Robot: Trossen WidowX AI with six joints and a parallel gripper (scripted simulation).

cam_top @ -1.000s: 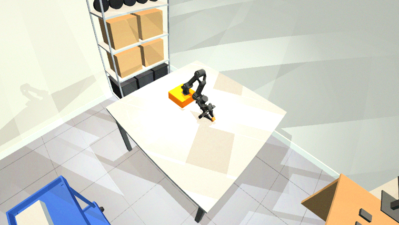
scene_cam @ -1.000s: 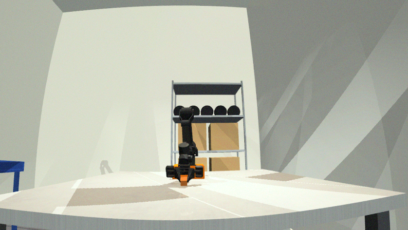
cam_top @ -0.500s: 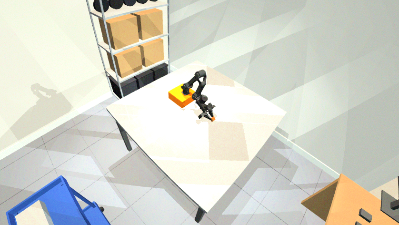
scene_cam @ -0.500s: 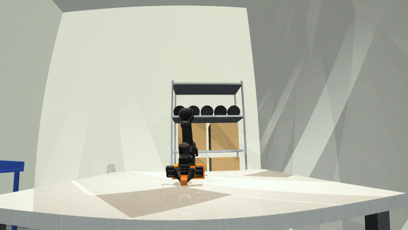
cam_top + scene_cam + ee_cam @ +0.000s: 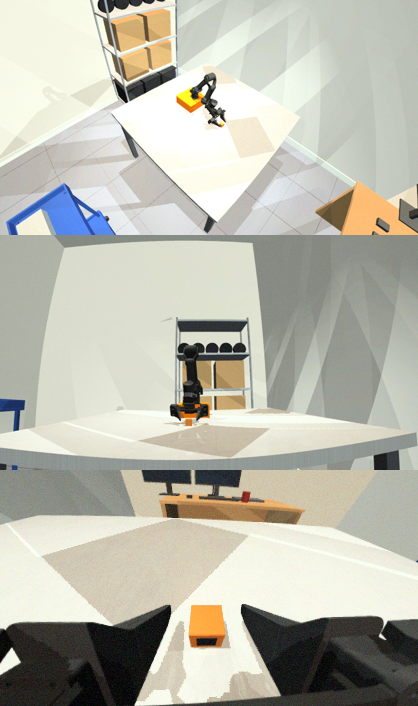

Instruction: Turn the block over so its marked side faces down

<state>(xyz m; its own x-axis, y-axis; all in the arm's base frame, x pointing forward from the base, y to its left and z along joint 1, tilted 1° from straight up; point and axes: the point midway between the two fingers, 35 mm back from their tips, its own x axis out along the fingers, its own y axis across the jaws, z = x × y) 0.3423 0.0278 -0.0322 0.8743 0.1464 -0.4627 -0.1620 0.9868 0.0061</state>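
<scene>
The block is 2 cm behind my gripper tip and 1 cm below it.
</scene>
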